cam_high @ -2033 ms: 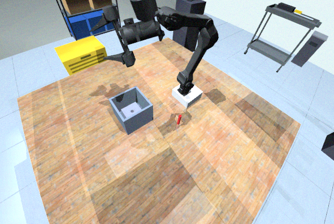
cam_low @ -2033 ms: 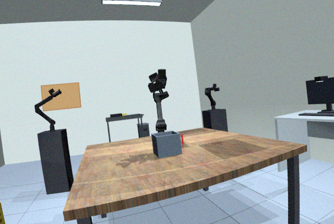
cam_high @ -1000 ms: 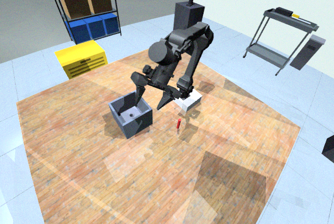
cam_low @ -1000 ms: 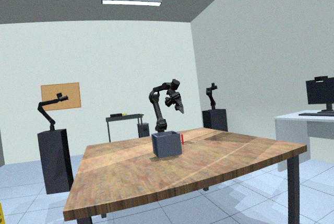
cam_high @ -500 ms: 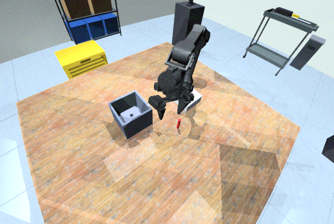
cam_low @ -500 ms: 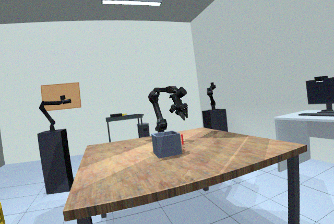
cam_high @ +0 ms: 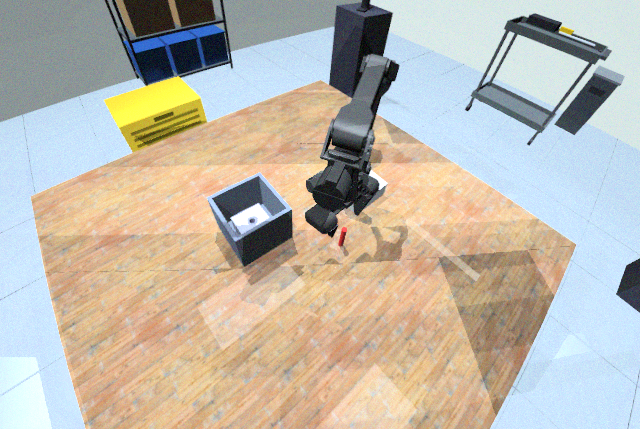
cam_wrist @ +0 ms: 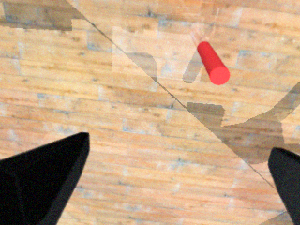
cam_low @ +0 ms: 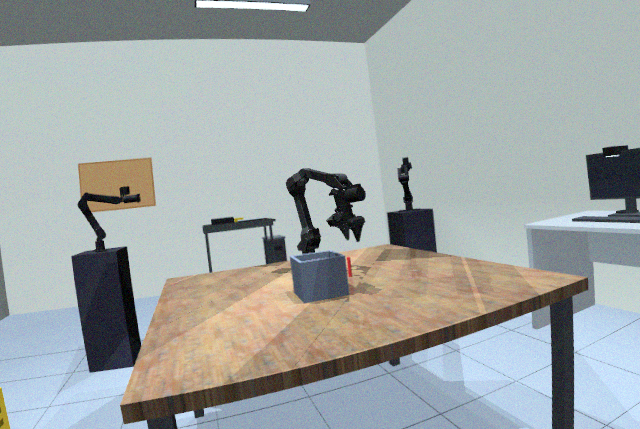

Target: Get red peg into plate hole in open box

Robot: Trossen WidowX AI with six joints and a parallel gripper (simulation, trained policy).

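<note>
Now: the red peg 110 mm below my gripper tip, 30 mm behind it and 20 mm to the right of it.
</note>
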